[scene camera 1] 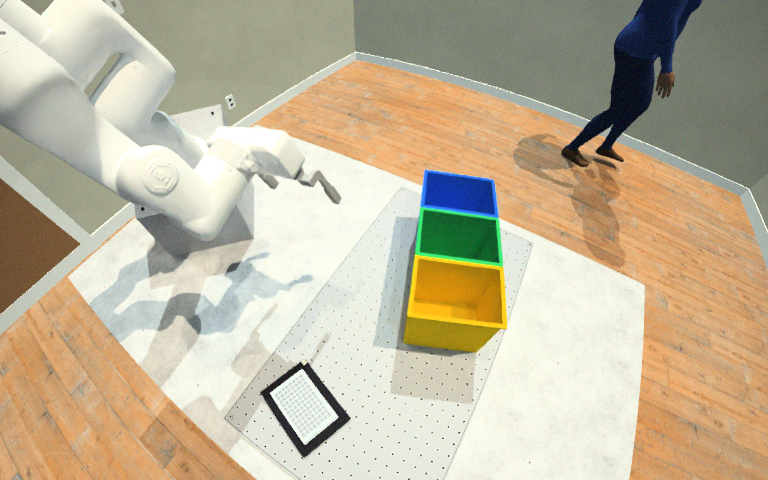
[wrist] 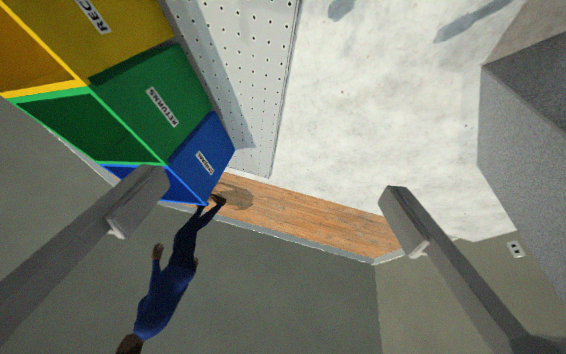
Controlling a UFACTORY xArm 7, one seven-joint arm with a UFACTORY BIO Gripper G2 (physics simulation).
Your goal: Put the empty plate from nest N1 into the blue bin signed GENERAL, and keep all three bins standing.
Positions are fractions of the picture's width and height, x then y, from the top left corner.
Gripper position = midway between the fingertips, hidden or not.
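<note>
My gripper (scene camera 1: 0.40, 0.40). Green bin (scene camera 1: 0.58, 0.49), (wrist: 0.25, 0.31). Blue bin (scene camera 1: 0.58, 0.40), (wrist: 0.35, 0.47). Yellow bin (scene camera 1: 0.59, 0.64), (wrist: 0.09, 0.15). Clear plate (scene camera 1: 0.40, 0.85), out of frame in the wrist view.
</note>
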